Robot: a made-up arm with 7 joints. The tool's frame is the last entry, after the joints. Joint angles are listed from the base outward. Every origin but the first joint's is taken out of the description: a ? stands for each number. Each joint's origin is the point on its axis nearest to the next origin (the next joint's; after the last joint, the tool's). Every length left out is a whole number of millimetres.
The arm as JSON. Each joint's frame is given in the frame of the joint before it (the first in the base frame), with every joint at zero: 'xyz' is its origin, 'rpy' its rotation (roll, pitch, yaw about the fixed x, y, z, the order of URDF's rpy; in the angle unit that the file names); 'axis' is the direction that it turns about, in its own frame. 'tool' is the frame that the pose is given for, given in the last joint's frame.
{
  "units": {
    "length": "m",
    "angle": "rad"
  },
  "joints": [
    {
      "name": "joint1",
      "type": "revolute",
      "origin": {
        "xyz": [
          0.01,
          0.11,
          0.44
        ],
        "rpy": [
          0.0,
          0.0,
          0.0
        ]
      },
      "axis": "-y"
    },
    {
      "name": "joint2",
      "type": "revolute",
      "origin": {
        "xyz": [
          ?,
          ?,
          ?
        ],
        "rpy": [
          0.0,
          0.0,
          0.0
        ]
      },
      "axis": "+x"
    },
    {
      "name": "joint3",
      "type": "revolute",
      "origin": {
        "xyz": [
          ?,
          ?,
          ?
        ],
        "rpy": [
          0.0,
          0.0,
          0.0
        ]
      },
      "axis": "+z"
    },
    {
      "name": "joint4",
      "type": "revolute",
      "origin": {
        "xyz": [
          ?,
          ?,
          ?
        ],
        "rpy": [
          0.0,
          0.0,
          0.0
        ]
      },
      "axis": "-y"
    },
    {
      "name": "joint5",
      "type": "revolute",
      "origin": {
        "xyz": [
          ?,
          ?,
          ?
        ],
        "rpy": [
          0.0,
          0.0,
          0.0
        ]
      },
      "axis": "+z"
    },
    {
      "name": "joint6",
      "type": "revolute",
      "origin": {
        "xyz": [
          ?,
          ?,
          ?
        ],
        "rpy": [
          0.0,
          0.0,
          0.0
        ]
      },
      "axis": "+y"
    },
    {
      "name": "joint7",
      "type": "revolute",
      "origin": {
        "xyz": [
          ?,
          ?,
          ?
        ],
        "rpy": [
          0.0,
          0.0,
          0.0
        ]
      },
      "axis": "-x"
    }
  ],
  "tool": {
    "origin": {
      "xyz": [
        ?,
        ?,
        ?
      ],
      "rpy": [
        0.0,
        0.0,
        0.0
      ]
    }
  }
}
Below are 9 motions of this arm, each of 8 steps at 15 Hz.
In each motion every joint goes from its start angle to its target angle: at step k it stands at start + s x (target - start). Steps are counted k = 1, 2, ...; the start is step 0. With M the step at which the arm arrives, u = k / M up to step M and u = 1 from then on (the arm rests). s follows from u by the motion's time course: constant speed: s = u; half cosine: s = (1 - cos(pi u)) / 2; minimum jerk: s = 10 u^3 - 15 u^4 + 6 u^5.
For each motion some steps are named. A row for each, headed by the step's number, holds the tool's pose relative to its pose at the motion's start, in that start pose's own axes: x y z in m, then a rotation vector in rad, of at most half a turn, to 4 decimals.
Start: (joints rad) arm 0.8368 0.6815 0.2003 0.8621 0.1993 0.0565 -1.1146
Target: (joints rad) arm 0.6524 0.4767 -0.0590 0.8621 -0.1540 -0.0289 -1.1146
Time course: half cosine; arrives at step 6
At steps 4, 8:
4: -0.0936 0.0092 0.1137 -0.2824 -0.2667 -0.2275
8: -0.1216 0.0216 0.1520 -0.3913 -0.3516 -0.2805

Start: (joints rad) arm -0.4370 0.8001 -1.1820 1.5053 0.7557 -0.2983 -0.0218
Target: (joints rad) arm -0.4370 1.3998 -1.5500 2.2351 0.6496 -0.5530 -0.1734
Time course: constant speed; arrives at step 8
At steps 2, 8:
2: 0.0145 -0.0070 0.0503 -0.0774 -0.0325 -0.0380
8: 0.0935 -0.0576 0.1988 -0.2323 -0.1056 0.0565

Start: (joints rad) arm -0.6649 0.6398 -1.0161 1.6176 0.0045 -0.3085 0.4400
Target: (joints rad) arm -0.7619 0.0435 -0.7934 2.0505 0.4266 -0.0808 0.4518
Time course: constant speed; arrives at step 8
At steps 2, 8:
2: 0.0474 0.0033 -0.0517 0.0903 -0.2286 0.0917
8: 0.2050 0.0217 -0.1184 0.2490 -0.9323 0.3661

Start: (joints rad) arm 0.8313 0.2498 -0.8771 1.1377 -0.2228 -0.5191 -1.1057
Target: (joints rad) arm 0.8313 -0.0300 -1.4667 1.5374 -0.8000 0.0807 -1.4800
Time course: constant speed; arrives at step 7
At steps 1, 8:
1: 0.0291 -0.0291 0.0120 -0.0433 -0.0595 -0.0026
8: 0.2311 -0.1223 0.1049 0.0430 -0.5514 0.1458

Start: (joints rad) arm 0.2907 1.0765 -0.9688 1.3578 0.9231 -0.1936 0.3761
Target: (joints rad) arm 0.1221 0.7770 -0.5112 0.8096 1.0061 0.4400 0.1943
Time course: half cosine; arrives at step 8
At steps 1, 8:
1: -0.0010 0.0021 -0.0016 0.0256 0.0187 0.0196
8: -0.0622 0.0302 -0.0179 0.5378 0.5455 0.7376

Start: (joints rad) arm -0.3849 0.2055 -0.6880 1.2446 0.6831 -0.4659 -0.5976
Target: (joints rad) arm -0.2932 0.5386 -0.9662 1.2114 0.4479 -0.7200 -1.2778
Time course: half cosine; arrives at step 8
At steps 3, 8:
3: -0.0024 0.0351 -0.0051 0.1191 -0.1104 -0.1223
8: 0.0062 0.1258 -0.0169 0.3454 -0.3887 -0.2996

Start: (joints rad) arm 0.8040 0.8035 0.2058 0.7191 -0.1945 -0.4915 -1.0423
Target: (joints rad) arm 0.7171 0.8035 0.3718 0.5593 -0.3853 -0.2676 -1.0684
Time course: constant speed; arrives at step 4
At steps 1, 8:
1: -0.0127 0.0125 0.0022 -0.0007 0.0309 -0.1132
8: -0.0473 0.0510 0.0118 -0.0084 0.1251 -0.4506

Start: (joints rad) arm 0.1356 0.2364 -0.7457 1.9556 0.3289 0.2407 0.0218
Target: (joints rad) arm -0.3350 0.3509 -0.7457 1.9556 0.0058 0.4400 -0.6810
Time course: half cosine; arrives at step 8
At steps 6, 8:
6: -0.0393 -0.0701 0.0841 0.6354 0.4955 -0.1842
8: -0.0424 -0.0834 0.0986 0.7255 0.5713 -0.2482

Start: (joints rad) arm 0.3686 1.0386 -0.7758 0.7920 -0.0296 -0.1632 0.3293
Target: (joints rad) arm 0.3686 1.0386 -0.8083 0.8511 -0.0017 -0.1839 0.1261
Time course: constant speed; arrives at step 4
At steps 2, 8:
2: 0.0065 -0.0049 -0.0017 0.0911 -0.0399 -0.0067
8: 0.0130 -0.0100 -0.0034 0.1816 -0.0804 -0.0087

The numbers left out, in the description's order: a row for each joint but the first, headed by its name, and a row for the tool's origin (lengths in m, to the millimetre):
joint2: -0.03 0.0 0.02
joint3: 0.0 0.0 -0.35
joint4: 0.01 -0.02 0.0
joint5: 0.03 0.0 -0.29
joint6: 0.0 0.0 0.0
joint7: -0.01 0.0 0.03
tool: 0.0 0.0 0.02

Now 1 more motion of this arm.
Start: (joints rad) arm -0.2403 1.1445 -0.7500 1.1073 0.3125 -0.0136 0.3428
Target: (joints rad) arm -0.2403 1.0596 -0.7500 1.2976 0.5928 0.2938 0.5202
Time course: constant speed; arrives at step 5
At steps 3, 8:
3: 0.0429 -0.0228 -0.0126 -0.1929 -0.0277 0.2009
8: 0.0710 -0.0362 -0.0173 -0.3506 -0.0504 0.3250

